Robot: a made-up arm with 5 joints. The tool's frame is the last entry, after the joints. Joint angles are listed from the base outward. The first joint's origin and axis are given. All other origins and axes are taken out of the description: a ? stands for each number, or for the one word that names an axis. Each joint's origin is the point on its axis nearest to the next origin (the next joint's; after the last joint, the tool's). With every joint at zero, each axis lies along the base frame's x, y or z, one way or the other. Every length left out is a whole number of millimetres.
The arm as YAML. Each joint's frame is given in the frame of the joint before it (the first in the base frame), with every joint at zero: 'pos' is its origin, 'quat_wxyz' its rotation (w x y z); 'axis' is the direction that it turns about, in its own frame. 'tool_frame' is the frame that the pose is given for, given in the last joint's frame.
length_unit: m
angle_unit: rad
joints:
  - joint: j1
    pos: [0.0, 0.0, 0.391]
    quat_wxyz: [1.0, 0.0, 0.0, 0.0]
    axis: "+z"
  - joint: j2
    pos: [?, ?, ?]
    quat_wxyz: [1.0, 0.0, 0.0, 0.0]
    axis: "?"
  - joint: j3
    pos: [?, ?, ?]
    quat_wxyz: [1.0, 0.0, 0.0, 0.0]
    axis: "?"
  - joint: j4
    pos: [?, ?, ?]
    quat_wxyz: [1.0, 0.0, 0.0, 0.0]
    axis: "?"
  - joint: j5
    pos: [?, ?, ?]
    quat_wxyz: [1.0, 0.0, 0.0, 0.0]
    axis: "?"
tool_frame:
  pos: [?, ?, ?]
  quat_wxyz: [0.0, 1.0, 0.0, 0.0]
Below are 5 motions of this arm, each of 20 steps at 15 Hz.
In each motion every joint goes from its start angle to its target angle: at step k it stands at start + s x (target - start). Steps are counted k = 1, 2, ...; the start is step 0. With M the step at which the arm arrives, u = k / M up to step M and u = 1 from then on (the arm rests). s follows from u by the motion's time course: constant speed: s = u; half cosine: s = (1 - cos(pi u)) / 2; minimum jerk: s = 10 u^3 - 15 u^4 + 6 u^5.
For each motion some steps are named. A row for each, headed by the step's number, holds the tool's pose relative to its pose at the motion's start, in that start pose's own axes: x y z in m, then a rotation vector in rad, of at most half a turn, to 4 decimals.
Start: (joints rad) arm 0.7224 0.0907 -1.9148 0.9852 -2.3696
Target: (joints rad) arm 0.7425 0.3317 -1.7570 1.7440 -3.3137
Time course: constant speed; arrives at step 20
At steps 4, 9, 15, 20:
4: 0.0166 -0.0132 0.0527 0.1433 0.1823 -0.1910
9: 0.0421 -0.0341 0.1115 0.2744 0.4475 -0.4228
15: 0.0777 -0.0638 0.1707 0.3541 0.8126 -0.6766
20: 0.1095 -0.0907 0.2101 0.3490 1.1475 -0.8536

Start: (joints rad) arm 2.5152 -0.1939 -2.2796 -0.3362 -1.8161
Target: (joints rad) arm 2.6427 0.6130 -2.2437 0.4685 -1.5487
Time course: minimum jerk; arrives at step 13
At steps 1, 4, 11, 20:
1: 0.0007 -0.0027 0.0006 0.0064 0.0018 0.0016
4: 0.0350 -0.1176 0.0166 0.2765 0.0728 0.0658
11: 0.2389 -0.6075 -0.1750 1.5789 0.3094 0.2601
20: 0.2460 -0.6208 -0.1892 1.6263 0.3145 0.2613

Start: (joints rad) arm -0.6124 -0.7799 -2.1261 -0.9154 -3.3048
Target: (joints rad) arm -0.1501 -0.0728 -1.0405 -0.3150 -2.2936
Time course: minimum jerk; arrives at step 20
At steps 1, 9, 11, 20:
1: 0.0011 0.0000 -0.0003 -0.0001 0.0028 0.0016
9: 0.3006 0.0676 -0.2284 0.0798 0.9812 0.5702
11: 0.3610 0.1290 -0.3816 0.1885 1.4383 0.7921
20: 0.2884 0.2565 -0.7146 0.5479 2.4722 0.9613

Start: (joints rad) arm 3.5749 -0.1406 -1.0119 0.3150 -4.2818
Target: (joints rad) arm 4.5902 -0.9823 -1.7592 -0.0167 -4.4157
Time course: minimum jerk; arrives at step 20
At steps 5, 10, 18, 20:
5: -0.0559 -0.0148 -0.0716 0.1462 -0.1590 -0.0762
10: -0.1173 -0.0091 -0.4103 0.6691 -0.8347 -0.1925
18: 0.2036 -0.0001 -0.6887 1.1998 -1.6686 0.1701
20: 0.2119 -0.0008 -0.6897 1.2073 -1.6813 0.1824

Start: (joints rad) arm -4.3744 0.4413 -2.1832 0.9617 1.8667
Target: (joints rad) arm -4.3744 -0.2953 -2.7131 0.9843 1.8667
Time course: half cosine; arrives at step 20
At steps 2, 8, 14, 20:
2: -0.0014 -0.0047 -0.0185 0.0291 -0.0089 0.0000
8: -0.0067 -0.0218 -0.2702 0.4111 -0.1253 0.0000
14: 0.0290 0.0951 -0.6065 0.9446 -0.2880 0.0000
20: 0.0606 0.1988 -0.7341 1.1898 -0.3627 0.0000

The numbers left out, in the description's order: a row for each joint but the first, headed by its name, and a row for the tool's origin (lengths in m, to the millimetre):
j2: xyz 0.0 0.0 0.0, axis +y
j3: xyz 0.069 0.0 0.365, axis +y
j4: xyz 0.078 0.0 -0.344, axis +y
j5: xyz 0.054 0.0 -0.07, axis -z
tool: xyz 0.0 0.0 0.0

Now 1 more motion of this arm.
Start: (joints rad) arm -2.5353 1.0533 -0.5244 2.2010 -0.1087
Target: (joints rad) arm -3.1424 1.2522 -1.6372 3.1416 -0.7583
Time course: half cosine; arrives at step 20
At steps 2, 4, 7, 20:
2: -0.0061 0.0020 -0.0069 0.0060 0.0000 -0.0295
4: -0.0244 0.0090 -0.0260 0.0233 0.0007 -0.1152
7: -0.0721 0.0353 -0.0673 0.0662 0.0058 -0.3294
20: -0.2379 0.2572 -0.1161 0.2358 0.0792 -1.2060

